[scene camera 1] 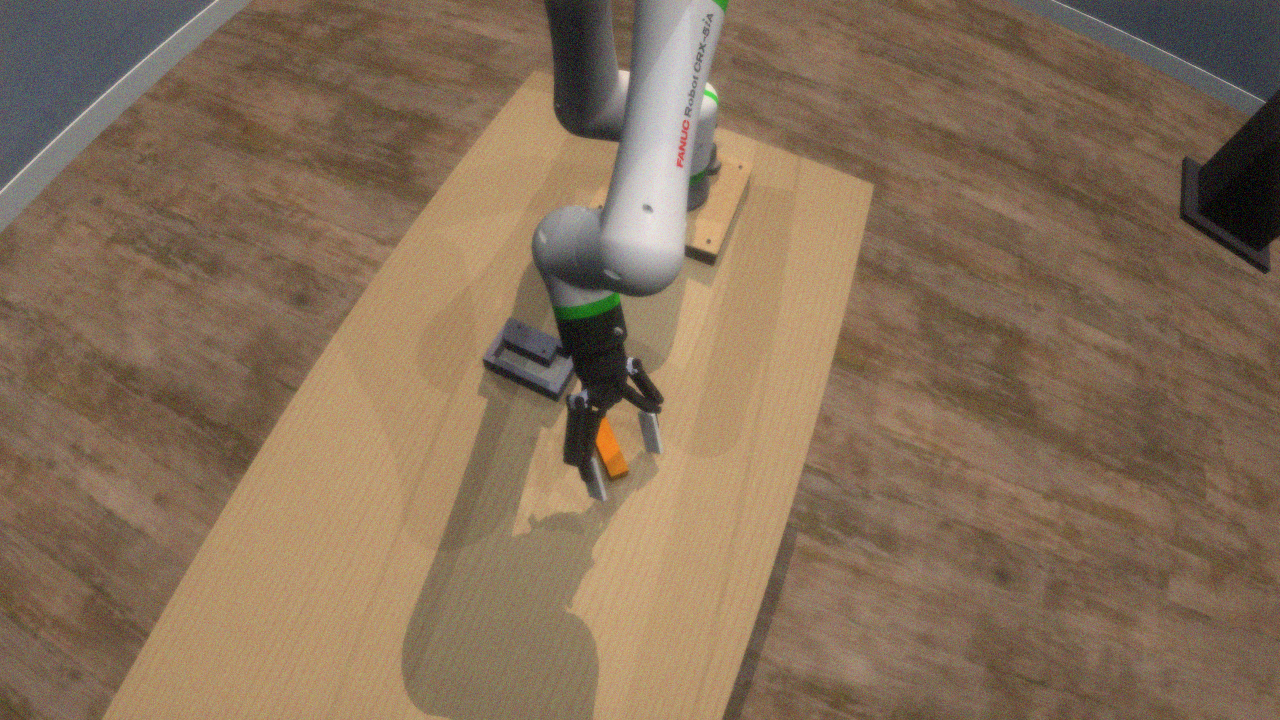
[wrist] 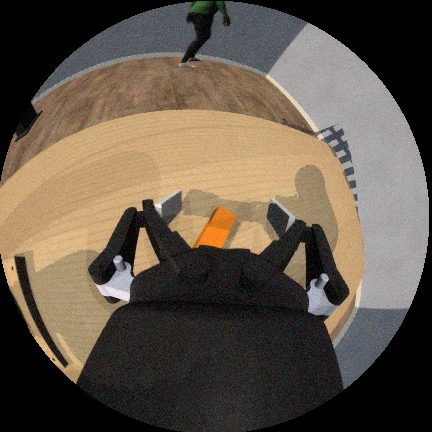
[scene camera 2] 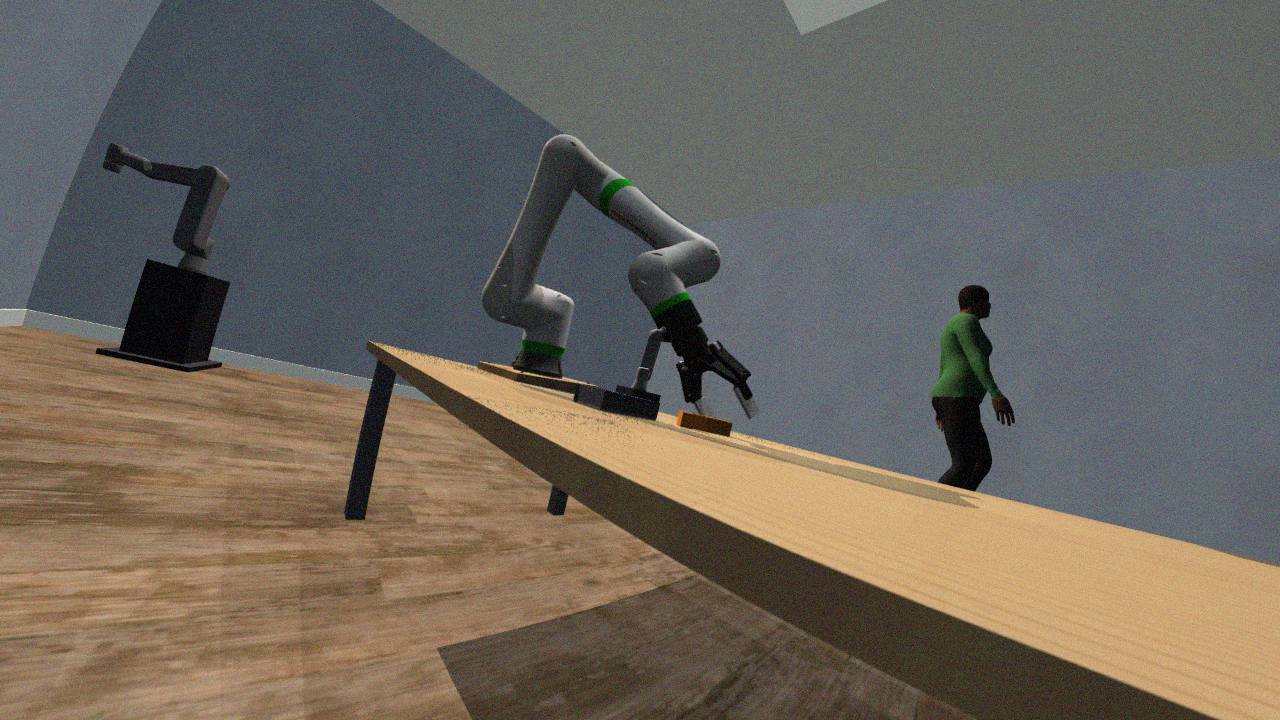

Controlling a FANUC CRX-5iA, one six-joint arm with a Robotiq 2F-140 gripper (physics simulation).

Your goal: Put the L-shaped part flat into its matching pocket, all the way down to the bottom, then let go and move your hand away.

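Places are measured from the arm's base along level axes (x ahead, y left, z up), in metres.
Where they show: gripper, fingertip midpoint: (scene camera 1: pixel 627 473) (wrist: pixel 224 203) (scene camera 2: pixel 732 421); arm's base, link origin: (scene camera 2: pixel 537 373).
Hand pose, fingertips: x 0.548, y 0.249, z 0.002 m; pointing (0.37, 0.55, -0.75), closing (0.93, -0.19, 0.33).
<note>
Each offset is from my fingertips to the centre of the thing.
The orange L-shaped part {dx -0.014, dy -0.064, dz -0.017 m} (scene camera 1: pixel 612 449) (scene camera 2: pixel 704 422) (wrist: pixel 215 235) lies on the table, outside the pocket. One bar of it shows; the rest is hidden behind my gripper in the first scene view and the wrist view. My gripper (scene camera 1: pixel 626 469) (scene camera 2: pixel 724 408) (wrist: pixel 224 203) is wide open and empty. It is tilted low over the part, and the visible bar shows between the spread fingers in the wrist view. The dark grey pocket block {dx -0.083, dy -0.241, dz -0.014 m} (scene camera 1: pixel 521 379) (scene camera 2: pixel 631 406) stands beside the part, toward the robot's base. Its right side is partly hidden by my gripper in the first scene view.
A raised dark block (scene camera 1: pixel 529 341) stands at the pocket's rear side. My arm's wooden base plate (scene camera 1: pixel 720 210) is at the table's far end. A person in green (scene camera 2: pixel 964 358) (wrist: pixel 202 30) is beyond the table. Another robot (scene camera 2: pixel 201 210) stands on a black pedestal (scene camera 2: pixel 174 313) in the background.
</note>
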